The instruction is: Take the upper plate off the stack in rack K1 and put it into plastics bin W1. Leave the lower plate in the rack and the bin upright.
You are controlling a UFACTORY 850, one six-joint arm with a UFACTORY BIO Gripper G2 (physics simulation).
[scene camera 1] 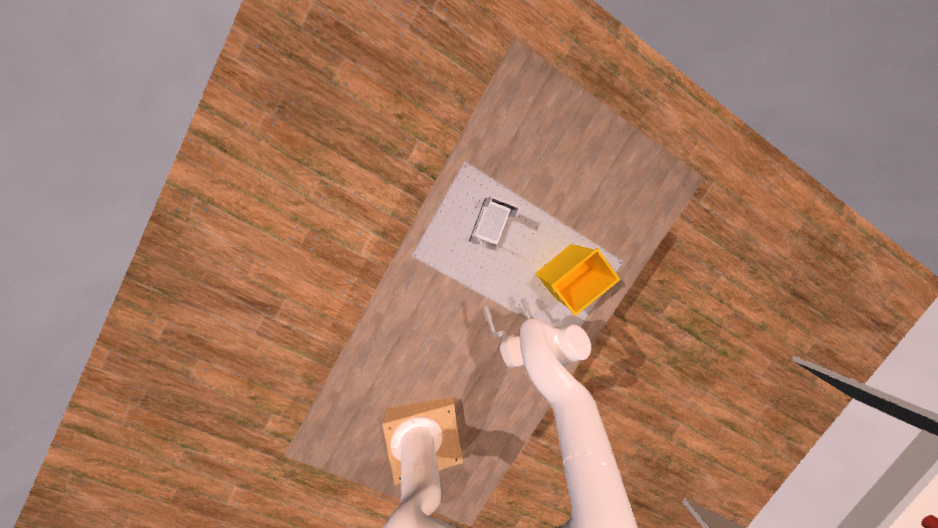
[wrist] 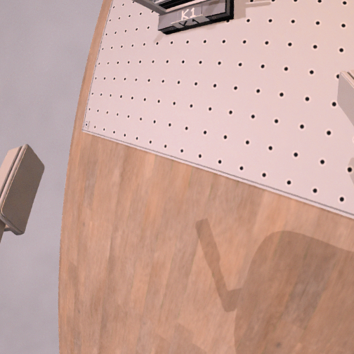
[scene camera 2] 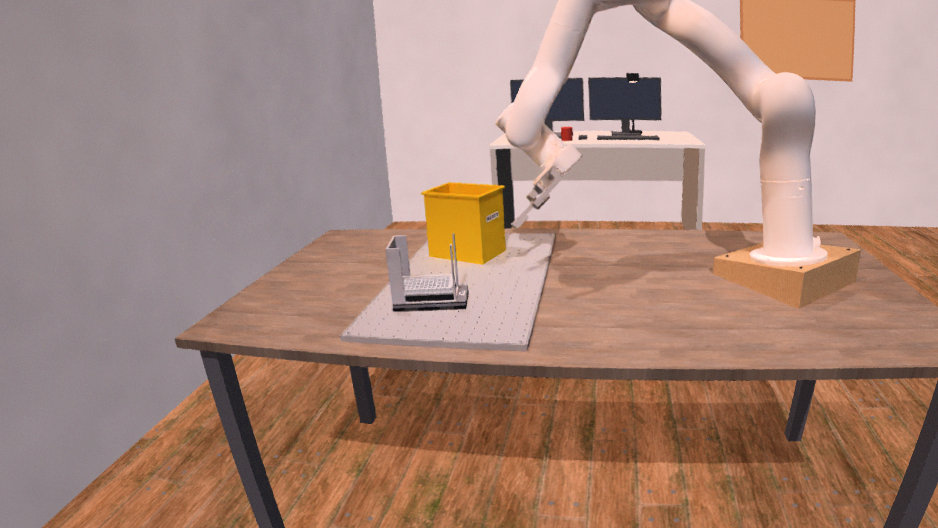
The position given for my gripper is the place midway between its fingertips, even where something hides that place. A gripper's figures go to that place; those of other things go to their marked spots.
Labels:
My gripper (scene camera 1: 504,302): 90 cm from the lens. A yellow bin W1 (scene camera 1: 577,276): 113 cm from the lens.

